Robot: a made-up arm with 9 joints. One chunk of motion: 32 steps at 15 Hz.
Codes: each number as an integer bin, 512 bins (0 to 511) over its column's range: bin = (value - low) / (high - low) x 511, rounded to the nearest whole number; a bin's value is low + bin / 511 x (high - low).
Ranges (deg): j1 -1.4..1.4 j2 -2..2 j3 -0.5..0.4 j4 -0.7..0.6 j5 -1.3..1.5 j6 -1.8..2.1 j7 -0.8..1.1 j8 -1.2..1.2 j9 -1.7..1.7
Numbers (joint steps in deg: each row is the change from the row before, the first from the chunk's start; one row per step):
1: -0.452 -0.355 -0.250 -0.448 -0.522 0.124 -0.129 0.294 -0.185
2: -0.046 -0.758 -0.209 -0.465 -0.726 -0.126 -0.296 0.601 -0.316
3: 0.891 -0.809 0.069 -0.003 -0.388 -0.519 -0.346 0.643 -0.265
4: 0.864 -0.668 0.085 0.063 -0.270 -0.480 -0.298 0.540 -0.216
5: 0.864 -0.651 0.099 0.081 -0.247 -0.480 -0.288 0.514 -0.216
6: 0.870 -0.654 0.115 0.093 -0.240 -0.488 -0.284 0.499 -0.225
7: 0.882 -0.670 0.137 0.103 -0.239 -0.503 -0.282 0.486 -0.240
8: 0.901 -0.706 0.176 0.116 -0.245 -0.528 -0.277 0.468 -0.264
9: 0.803 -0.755 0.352 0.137 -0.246 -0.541 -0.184 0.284 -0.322
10: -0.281 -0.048 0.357 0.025 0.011 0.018 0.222 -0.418 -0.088
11: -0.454 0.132 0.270 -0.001 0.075 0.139 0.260 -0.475 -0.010
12: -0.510 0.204 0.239 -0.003 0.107 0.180 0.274 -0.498 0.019
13: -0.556 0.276 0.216 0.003 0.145 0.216 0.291 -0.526 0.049
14: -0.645 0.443 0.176 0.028 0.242 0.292 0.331 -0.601 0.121
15: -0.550 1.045 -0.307 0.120 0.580 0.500 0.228 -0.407 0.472
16: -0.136 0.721 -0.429 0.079 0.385 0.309 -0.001 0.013 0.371
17: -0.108 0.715 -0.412 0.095 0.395 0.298 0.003 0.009 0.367
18: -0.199 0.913 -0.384 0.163 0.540 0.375 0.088 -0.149 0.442
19: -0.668 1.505 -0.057 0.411 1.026 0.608 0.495 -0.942 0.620
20: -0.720 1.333 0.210 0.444 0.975 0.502 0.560 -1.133 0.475
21: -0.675 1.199 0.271 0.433 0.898 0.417 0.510 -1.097 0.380
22: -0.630 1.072 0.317 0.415 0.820 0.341 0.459 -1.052 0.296
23: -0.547 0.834 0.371 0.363 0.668 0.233 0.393 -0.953 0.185
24: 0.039 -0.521 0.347 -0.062 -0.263 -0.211 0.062 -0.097 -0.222
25: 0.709 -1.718 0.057 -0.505 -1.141 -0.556 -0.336 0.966 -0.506
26: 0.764 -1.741 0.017 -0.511 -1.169 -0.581 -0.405 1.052 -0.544
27: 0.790 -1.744 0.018 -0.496 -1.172 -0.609 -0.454 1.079 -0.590
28: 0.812 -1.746 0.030 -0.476 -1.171 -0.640 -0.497 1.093 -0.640
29: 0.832 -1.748 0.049 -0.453 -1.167 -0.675 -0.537 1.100 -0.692
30: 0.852 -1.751 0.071 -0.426 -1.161 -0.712 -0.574 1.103 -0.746
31: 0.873 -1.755 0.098 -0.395 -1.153 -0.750 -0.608 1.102 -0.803
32: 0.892 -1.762 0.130 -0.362 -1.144 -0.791 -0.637 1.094 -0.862
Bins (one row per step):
1: 173 210 142 99 142 252 180 318 228
2: 247 159 165 92 105 219 136 383 208
3: 418 152 323 274 166 168 122 392 216
4: 413 170 332 300 188 173 135 370 223
5: 413 172 340 307 192 173 138 365 223
6: 414 172 349 312 193 172 139 362 222
7: 416 170 362 316 194 170 139 359 219
8: 420 165 384 321 193 167 141 355 216
9: 402 159 484 329 192 165 166 316 207
10: 204 249 487 285 239 238 275 167 242
11: 173 272 437 275 251 254 285 154 254
12: 162 282 420 274 257 259 289 149 258
13: 154 291 407 276 264 264 293 144 263
14: 138 312 384 286 281 274 304 128 274
15: 155 389 110 322 343 301 276 169 326
16: 231 348 40 306 308 276 215 258 311
17: 236 347 50 312 309 275 216 257 311
18: 219 372 66 339 336 285 239 224 322
19: 134 448 252 437 424 316 348 55 349
20: 124 426 403 450 415 302 366 14 327
21: 132 409 438 445 401 290 352 22 313
22: 141 392 464 438 387 281 339 32 300
23: 156 362 495 418 359 266 321 53 283
24: 263 189 481 251 189 208 232 235 222
25: 385 36 316 77 29 163 125 461 179
26: 395 33 294 74 24 160 106 479 174
27: 400 33 294 80 23 156 93 485 167
28: 404 32 301 88 24 152 81 488 159
29: 407 32 312 97 24 147 71 490 151
30: 411 32 324 108 25 143 61 490 143
31: 415 31 340 120 27 138 52 490 135
32: 418 30 358 133 28 132 44 488 126

